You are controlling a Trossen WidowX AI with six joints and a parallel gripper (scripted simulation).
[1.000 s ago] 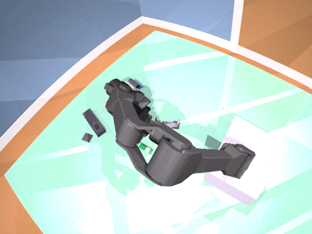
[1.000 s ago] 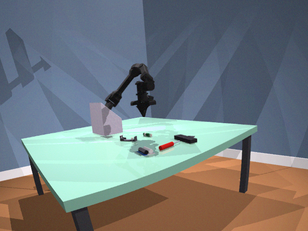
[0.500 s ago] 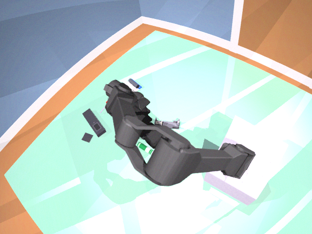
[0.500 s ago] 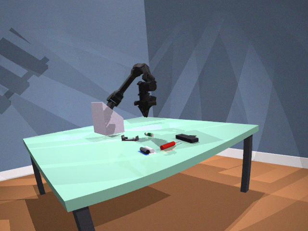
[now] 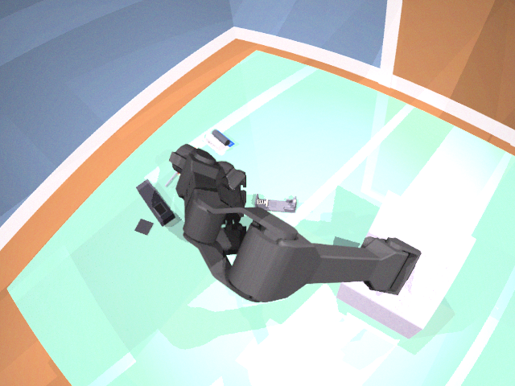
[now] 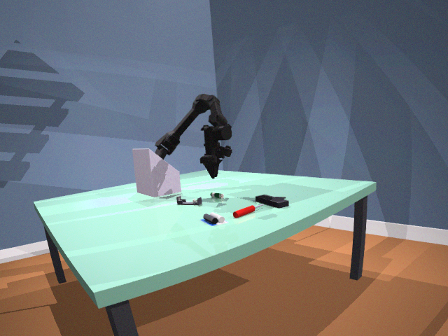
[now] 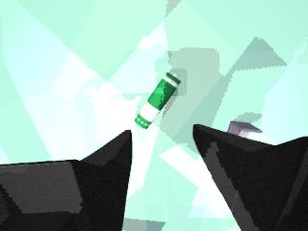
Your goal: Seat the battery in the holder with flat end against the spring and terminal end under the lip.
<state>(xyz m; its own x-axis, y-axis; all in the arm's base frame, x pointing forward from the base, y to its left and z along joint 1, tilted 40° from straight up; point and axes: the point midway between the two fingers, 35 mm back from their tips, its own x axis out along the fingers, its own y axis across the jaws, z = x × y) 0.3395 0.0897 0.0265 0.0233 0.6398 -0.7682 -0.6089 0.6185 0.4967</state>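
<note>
Now: gripper tip 7 cm above the battery and 1 cm short of it. From my gripper tip the other things lie so: flat black box: 29 cm ahead, 7 cm below, 3 cm to the left; then red-handled screwdriver: 30 cm ahead, 9 cm to the right, 7 cm below; then dark square: 26 cm ahead, 11 cm to the left, 8 cm below.
</note>
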